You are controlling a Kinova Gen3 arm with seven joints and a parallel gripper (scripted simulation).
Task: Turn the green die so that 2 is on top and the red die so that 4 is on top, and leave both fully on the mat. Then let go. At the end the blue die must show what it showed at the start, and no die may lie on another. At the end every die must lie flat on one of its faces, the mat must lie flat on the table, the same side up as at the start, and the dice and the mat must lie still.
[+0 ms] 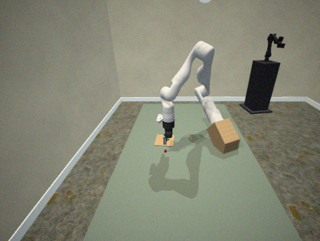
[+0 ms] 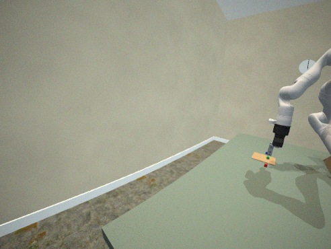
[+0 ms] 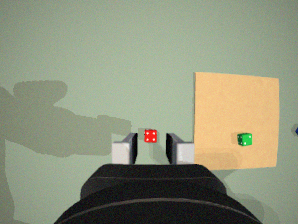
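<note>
Right now my hand is 8 cm above the red die. From my hand the other things lie so: tan mat: 13 cm to the right, 9 cm below, 1 cm behind; blue die: 24 cm to the right, 8 cm below, 5 cm behind; green die: 13 cm to the right, 8 cm below, 3 cm behind.
</note>
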